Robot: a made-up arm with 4 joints.
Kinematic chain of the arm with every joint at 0, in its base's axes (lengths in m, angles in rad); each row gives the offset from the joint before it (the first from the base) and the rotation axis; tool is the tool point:
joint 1: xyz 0 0 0.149 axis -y
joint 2: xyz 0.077 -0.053 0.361 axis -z
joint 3: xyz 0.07 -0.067 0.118 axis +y
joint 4: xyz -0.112 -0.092 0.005 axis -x
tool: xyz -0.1 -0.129 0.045
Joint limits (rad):
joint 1: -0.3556..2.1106
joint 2: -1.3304..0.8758
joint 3: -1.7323..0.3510
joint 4: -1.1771..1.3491
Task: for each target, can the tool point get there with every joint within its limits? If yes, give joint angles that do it. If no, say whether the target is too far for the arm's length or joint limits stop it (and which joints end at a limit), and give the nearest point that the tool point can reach.
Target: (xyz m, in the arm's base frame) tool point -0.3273 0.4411 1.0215
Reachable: no: too far | nearest point -0.2242 -0.0395 0.7466 | short by 0.563 m
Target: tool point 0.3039 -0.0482 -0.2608
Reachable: no: joint limits stop it (at a limit: joint 1, joint 2) | nearest point -0.1688 -0.1520 -0.1510 | short by 0.496 m
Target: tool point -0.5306 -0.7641 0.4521
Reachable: no: too far | nearest point -0.4824 -0.3759 0.4246 | short by 0.392 m
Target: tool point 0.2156 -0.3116 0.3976
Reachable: yes | joints -0.0385 -0.1038 -1.3756 -0.9511
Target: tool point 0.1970 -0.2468 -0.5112
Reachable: no: joint limits stop it (at a limit: joint 1, joint 2) | nearest point -0.1901 -0.1672 -0.2127 | short by 0.495 m
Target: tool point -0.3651 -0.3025 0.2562
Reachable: yes | joints 1.6142 -0.8186 -1.0576 0.8989
